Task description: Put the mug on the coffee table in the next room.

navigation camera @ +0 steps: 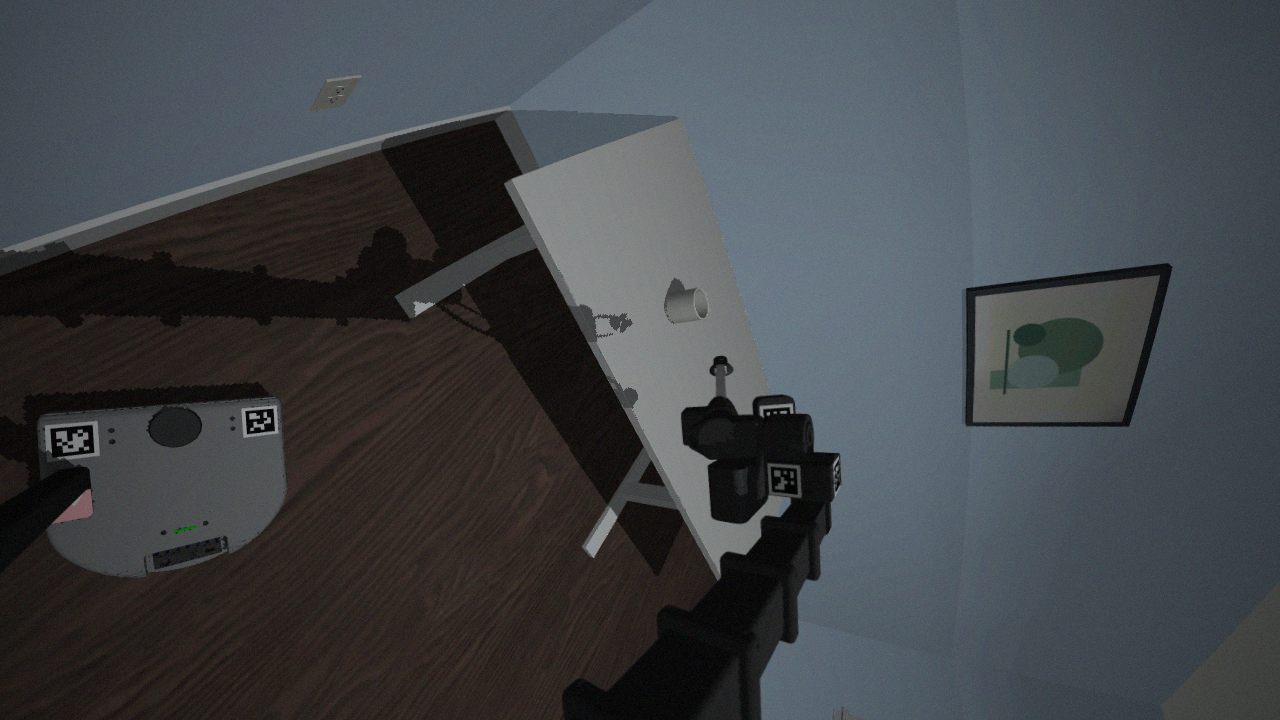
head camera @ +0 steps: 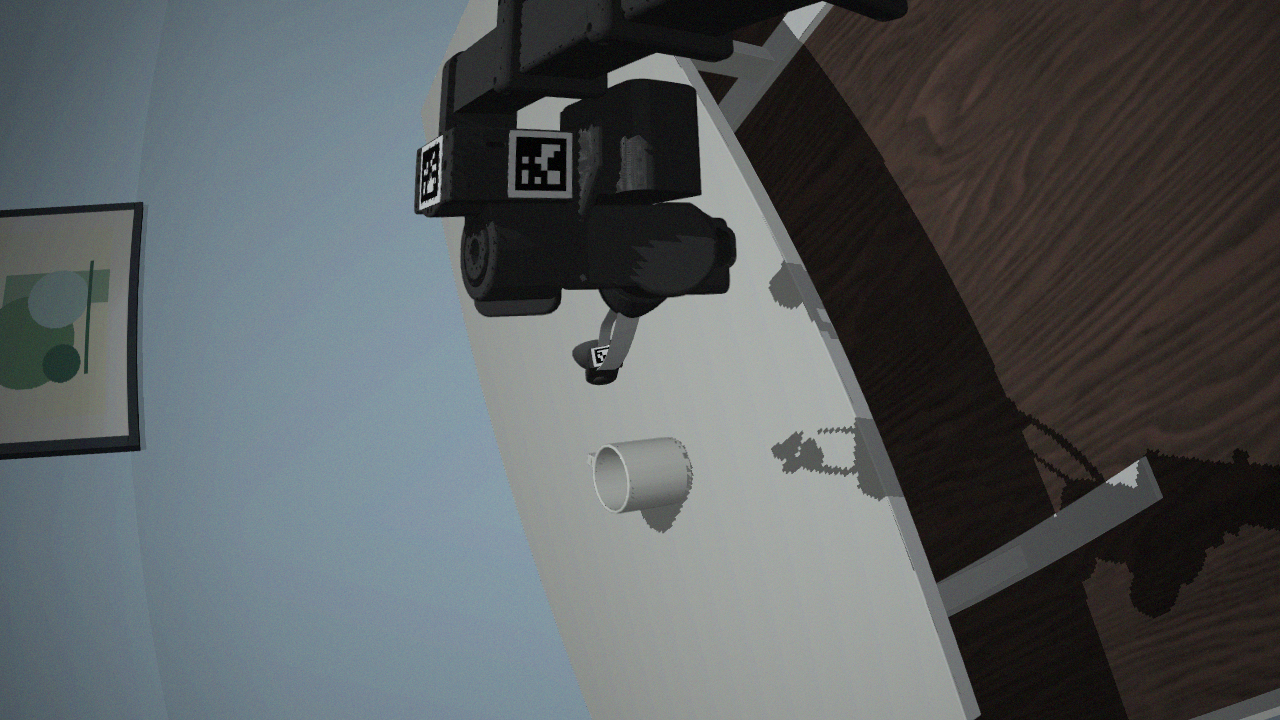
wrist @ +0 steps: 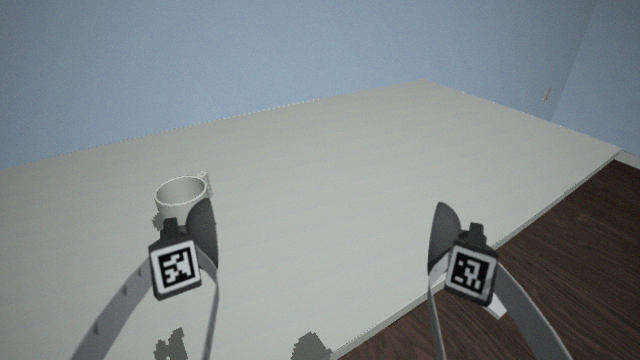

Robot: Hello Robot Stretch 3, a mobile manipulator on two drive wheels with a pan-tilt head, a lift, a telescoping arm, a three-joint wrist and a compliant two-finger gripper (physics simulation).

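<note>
A white mug stands upright on a long white table. My gripper is open and empty, its two fingers wide apart in the wrist view. The mug is beyond the left finger there, and that finger covers part of its lower right side. The mug's handle points away to the back right in the wrist view. In the head and navigation views the gripper is above the table, a short way from the mug, and part of it is hidden by the wrist. The coffee table does not show as such.
A blue wall runs along the table's far side, with a framed picture on it. Table legs stand on the dark wood floor. My base is on that floor.
</note>
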